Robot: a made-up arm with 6 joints.
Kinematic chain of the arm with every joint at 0, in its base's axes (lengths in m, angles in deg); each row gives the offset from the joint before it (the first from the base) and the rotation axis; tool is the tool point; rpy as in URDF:
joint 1: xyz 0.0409 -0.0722 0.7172 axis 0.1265 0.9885 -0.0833
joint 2: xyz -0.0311 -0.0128 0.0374 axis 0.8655 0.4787 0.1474
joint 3: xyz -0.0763 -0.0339 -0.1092 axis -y
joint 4: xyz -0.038 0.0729 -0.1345 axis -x
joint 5: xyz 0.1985 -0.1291 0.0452 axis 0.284 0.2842 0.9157
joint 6: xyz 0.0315 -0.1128 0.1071 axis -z
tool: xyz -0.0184 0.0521 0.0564 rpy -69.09 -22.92 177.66
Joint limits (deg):
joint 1: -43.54..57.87
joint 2: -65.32..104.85
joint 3: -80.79..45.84
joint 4: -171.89..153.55
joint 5: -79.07..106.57
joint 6: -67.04..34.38
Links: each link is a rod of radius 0.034 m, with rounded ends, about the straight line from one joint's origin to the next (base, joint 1, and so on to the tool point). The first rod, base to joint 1, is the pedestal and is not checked.
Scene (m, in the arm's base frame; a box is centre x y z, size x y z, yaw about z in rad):
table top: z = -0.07
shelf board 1: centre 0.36 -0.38 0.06 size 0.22 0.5 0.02 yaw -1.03
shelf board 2: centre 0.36 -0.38 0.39 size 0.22 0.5 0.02 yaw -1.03
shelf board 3: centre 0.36 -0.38 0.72 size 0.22 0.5 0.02 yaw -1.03
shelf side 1: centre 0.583 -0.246 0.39 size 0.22 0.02 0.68 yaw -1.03
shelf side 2: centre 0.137 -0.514 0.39 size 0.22 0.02 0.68 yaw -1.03
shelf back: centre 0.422 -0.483 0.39 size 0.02 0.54 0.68 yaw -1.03
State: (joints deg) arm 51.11 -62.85 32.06 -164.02 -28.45 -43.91
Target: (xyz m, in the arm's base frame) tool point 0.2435 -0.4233 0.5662
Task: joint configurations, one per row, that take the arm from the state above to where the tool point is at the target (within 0.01 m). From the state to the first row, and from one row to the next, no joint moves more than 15 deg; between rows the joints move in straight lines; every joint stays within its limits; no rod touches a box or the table.
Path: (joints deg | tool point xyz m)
1: 40.08 -50.46 34.82 -149.35 -38.57 -43.03 | 0.1482 -0.2906 0.3842
2: 29.05 -38.07 37.57 -134.68 -48.70 -42.16 | 0.1668 -0.2914 0.4301
3: 18.03 -25.68 40.33 -120.01 -58.82 -41.28 | 0.1681 -0.2819 0.4787
4: 7.00 -13.29 43.08 -105.34 -68.95 -40.40 | 0.1544 -0.2624 0.5249
5: -4.03 -0.89 45.84 -90.67 -79.07 -39.53 | 0.1300 -0.2344 0.5662
6: 1.97 -13.78 42.47 -98.29 -70.84 -40.04 | 0.1522 -0.2749 0.5574
7: 7.97 -26.66 39.10 -105.91 -62.62 -40.55 | 0.1741 -0.3160 0.5534
8: 13.97 -39.55 35.73 -113.53 -54.39 -41.06 | 0.1962 -0.3556 0.5540
9: 19.97 -52.43 32.36 -121.15 -46.17 -41.58 | 0.2191 -0.3920 0.5585
10: 25.97 -65.32 28.99 -128.77 -37.94 -42.09 | 0.2435 -0.4233 0.5662

